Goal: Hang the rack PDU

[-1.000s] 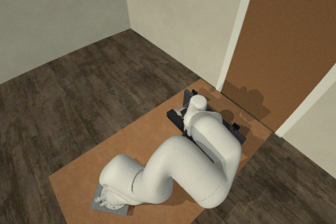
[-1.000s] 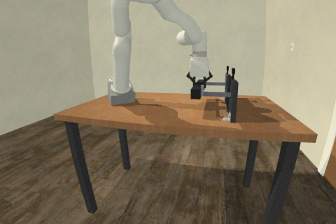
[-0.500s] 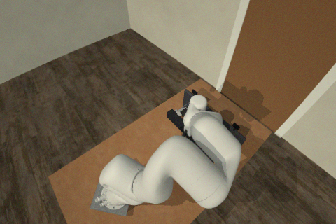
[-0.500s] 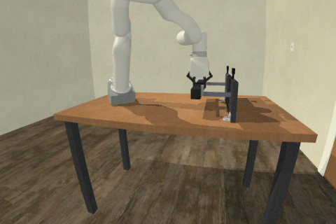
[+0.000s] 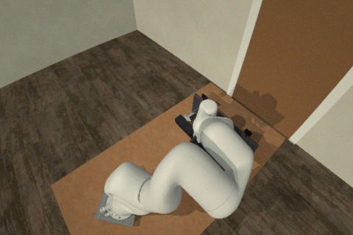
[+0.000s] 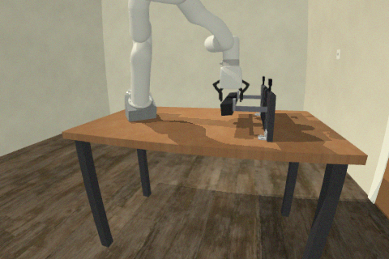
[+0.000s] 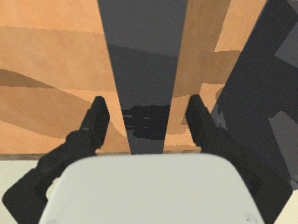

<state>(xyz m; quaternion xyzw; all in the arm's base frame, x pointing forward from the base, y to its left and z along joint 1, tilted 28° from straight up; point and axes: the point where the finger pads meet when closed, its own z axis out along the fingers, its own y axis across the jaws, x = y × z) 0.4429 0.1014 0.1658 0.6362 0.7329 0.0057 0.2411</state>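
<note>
The rack PDU lies 20 mm ahead of my hand and 10 mm below it. Round my hand: dark upright panel: 160 mm ahead, 10 mm to the left, 30 mm below.
</note>
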